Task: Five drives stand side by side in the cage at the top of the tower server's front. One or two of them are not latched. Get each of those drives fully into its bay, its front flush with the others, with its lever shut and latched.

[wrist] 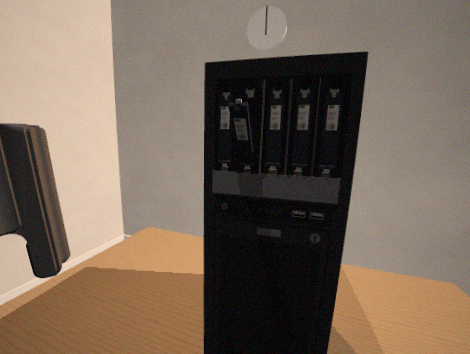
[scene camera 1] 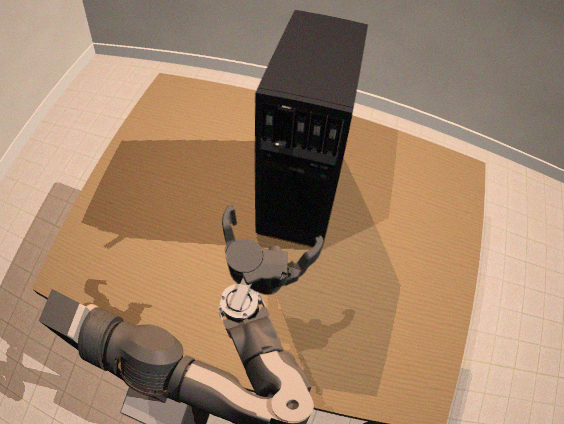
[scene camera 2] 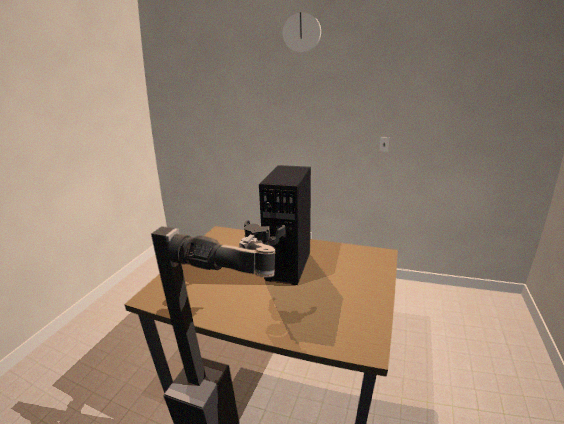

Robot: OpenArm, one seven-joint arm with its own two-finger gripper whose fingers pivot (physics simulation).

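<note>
The black tower server (scene camera 1: 292, 200) (scene camera 2: 304, 225) (wrist: 270, 295) stands upright on the table. Five drives stand in its top cage. The second drive from the left has its lever (wrist: 241, 129) swung out, its top end tilted away from the front; its pale tip also shows in scene camera 1. The first (wrist: 225, 117), third (wrist: 275, 117), fourth (wrist: 303, 117) and fifth drives (wrist: 332, 117) have levers that look shut. How deep the second drive sits is too dark to tell. My gripper (scene camera 1: 274, 227) (scene camera 2: 265, 228) is open and empty, in front of the tower and below the cage.
The wooden table (scene camera 1: 435, 225) (scene camera 2: 367, 300) (wrist: 400, 287) bears the tower. A grey ledge (wrist: 275, 187) runs below the drives, with USB ports (wrist: 298, 214) under it. The wall with a round clock (scene camera 2: 302, 32) (wrist: 267, 27) is behind the tower.
</note>
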